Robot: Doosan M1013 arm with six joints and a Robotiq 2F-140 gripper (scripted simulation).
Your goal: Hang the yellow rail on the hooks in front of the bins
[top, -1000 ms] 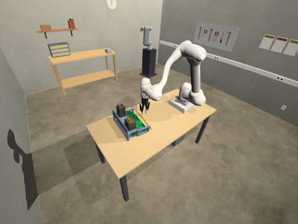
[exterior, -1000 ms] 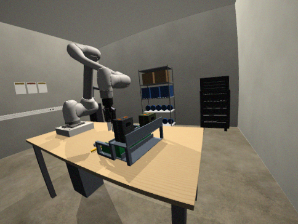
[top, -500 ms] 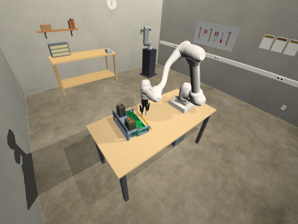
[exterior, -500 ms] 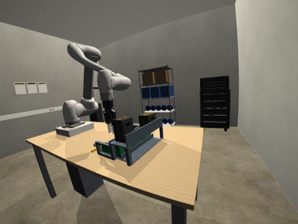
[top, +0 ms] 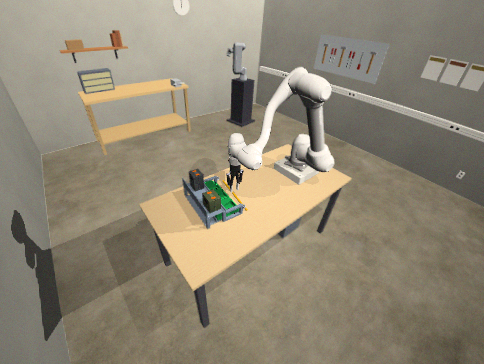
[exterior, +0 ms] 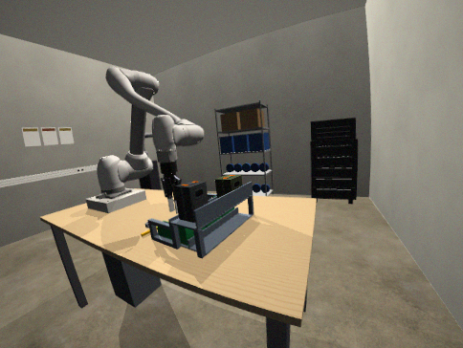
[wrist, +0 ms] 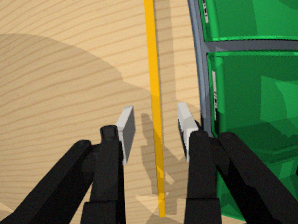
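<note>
Now: hand 70 mm above the yellow rail. Round my hand: grey rack front bar: 60 mm below, 60 mm ahead, 10 mm to the right; then rack back panel: 310 mm ahead, 80 mm to the right, 60 mm above.
</note>
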